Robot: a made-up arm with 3 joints.
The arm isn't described. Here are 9 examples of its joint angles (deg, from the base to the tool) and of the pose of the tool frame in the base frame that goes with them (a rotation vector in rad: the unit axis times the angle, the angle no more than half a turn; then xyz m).
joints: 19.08 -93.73 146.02
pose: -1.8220 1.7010 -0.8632 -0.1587 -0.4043 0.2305
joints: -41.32 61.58 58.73
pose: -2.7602 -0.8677 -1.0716 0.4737 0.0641 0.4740
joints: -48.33 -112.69 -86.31
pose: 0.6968 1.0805 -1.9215 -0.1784 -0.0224 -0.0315
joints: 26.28 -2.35 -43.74
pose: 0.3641 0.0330 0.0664 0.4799 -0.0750 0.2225
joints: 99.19 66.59 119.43
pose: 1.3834 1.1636 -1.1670 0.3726 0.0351 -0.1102
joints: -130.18 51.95 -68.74
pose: 2.1805 -1.1141 -0.0329 0.4369 -0.2388 0.3796
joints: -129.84 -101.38 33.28
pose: -0.8571 -0.0772 1.9169 -0.1484 0.2668 0.1391
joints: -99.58 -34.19 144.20
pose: -0.3394 0.8349 0.1209 0.2066 0.1311 -0.1378
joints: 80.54 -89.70 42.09
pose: 0.9533 -1.3074 0.2286 0.0392 -0.1758 0.6388
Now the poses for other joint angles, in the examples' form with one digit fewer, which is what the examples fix.
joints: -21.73 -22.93 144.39
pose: -1.764 0.550 -0.107 0.317 -0.324 0.012
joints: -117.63 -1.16 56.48
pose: -1.667 0.479 0.139 0.403 -0.035 -0.015
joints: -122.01 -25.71 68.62
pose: -1.241 0.541 0.528 0.276 0.120 -0.081
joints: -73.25 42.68 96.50
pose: -1.830 -0.295 -0.605 0.537 -0.125 0.301
